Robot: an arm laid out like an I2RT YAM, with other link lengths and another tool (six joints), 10 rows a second.
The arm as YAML. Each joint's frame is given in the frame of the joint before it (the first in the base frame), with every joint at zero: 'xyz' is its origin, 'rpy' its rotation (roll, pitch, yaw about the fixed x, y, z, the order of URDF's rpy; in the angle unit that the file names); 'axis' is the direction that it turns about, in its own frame. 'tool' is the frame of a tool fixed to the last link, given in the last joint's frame.
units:
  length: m
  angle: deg
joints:
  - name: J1
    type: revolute
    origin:
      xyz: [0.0, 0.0, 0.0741]
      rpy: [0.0, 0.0, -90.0]
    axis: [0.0, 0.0, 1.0]
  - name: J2
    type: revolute
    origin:
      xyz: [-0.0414, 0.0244, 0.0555]
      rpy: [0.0, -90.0, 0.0]
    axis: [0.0, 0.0, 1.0]
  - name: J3
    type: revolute
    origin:
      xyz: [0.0, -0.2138, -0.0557]
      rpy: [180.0, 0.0, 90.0]
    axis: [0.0, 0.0, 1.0]
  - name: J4
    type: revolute
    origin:
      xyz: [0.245, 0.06, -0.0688]
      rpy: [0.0, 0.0, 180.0]
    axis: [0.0, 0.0, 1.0]
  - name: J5
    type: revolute
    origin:
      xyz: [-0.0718, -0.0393, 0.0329]
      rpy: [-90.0, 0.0, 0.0]
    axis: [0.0, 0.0, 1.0]
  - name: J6
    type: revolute
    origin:
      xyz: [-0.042, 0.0, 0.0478]
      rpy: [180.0, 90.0, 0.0]
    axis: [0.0, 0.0, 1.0]
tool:
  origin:
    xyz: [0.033, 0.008, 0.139]
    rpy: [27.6, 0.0, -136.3]
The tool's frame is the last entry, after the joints.
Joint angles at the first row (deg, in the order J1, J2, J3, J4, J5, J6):
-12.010, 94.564, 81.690, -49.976, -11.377, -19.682
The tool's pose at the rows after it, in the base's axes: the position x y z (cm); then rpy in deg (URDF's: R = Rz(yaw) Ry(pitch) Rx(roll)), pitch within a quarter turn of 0, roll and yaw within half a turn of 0:
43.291, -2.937, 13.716, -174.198, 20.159, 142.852
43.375, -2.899, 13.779, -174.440, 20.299, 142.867
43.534, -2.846, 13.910, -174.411, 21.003, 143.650
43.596, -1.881, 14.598, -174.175, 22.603, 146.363
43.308, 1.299, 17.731, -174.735, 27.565, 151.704
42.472, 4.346, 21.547, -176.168, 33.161, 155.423
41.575, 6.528, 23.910, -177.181, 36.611, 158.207
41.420, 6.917, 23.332, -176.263, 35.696, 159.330
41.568, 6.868, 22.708, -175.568, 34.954, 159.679
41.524, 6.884, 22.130, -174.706, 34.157, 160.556
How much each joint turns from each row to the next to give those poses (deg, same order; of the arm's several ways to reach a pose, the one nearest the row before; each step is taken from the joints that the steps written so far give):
0.000, 0.000, -0.001, 0.023, -0.174, 0.000
-0.001, 0.001, 0.001, 0.219, -0.175, -0.022
0.023, -0.022, 0.001, 0.436, -0.065, -0.830
1.157, -0.919, -0.002, 0.109, 0.043, -1.728
4.176, -4.523, -0.040, -0.089, 0.481, -1.965
4.196, -5.487, -0.003, 0.025, 0.612, -0.766
2.974, -3.452, 0.024, -0.089, 0.154, -0.655
0.655, 0.522, -0.004, -0.632, 0.306, -0.175
0.022, 0.875, 0.001, -0.044, 0.241, -0.109
-0.002, 0.634, 0.003, -0.462, 0.041, -0.549

